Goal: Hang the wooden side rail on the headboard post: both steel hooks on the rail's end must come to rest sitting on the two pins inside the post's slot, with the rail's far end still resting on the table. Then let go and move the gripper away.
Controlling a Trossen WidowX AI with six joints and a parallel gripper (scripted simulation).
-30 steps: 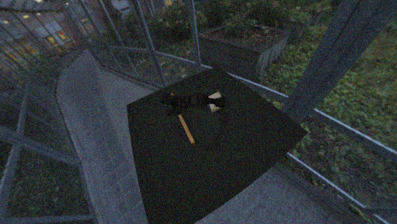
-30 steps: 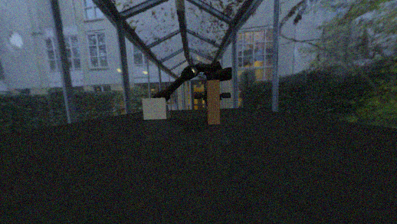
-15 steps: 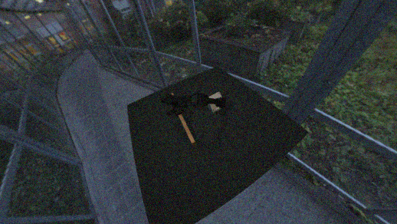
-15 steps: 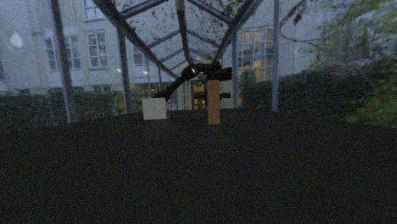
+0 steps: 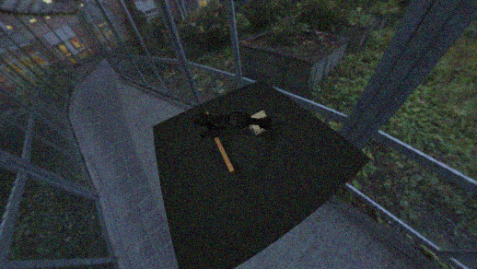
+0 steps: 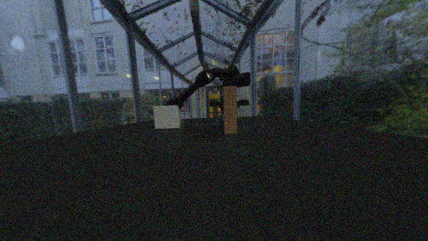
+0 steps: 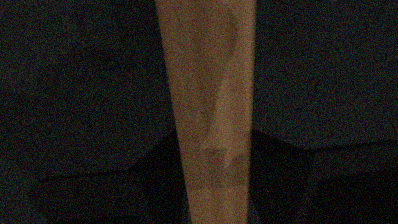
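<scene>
The headboard post is 12 cm to the right of my gripper tip and 4 cm above it.
</scene>
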